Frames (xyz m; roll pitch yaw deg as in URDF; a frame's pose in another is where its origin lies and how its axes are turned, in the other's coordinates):
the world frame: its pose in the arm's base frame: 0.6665 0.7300 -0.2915 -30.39 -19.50 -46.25
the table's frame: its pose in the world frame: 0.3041 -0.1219 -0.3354 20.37 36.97 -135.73
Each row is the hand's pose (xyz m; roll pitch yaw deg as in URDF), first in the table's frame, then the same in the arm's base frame.
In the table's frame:
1: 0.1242 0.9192 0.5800 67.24 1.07 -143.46
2: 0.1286 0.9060 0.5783 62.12 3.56 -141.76
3: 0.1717 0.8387 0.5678 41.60 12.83 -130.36
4: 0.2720 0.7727 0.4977 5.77 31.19 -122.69
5: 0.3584 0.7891 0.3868 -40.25 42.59 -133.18
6: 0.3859 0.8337 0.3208 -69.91 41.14 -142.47
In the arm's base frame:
1: 0.1635 0.1801 0.5329 4.89 8.22 30.17
2: 0.1633 0.1855 0.5199 -0.53 10.87 28.73
3: 0.1448 0.2069 0.4444 -23.78 25.08 25.21
4: 0.0995 0.1685 0.3188 -71.87 37.78 7.50
5: 0.0640 0.0532 0.2446 -120.45 31.68 -8.04
6: 0.0560 -0.0304 0.2377 -143.98 24.61 -8.18

